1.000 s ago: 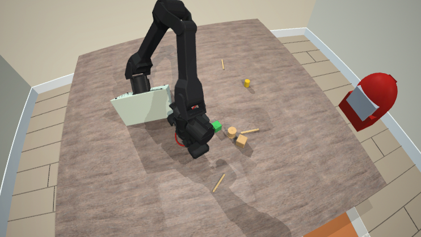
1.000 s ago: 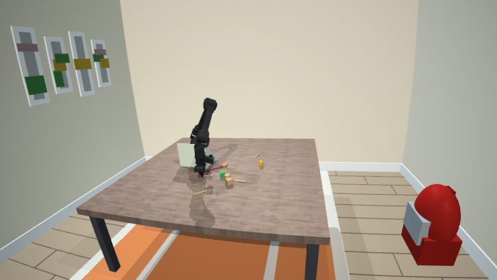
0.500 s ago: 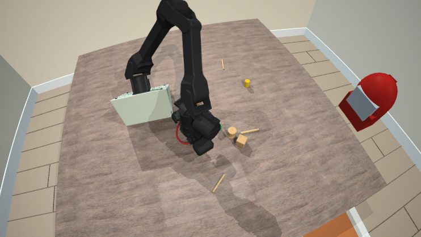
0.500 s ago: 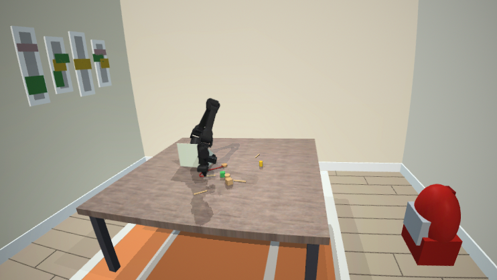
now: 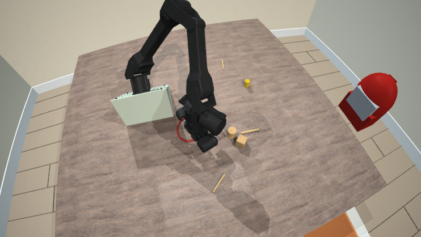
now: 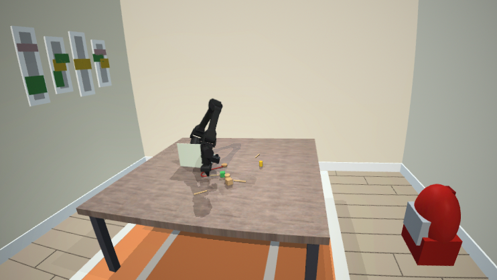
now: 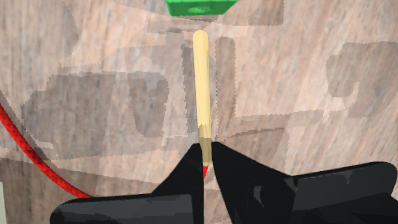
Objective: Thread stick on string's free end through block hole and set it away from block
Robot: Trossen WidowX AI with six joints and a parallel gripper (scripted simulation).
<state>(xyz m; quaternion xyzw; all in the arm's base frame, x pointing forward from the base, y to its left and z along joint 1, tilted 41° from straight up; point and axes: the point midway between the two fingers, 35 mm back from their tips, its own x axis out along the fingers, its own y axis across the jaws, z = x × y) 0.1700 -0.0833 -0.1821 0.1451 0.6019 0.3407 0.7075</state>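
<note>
Now: gripper tip 9 cm short of the green block and 3 cm to the right of it. The rest, counted from my gripper tip: wooden cylinder: 13 cm ahead, 2 cm to the right, 1 cm above; wooden cube: 16 cm ahead, 6 cm to the right; thin wooden stick: 1 cm ahead.
</note>
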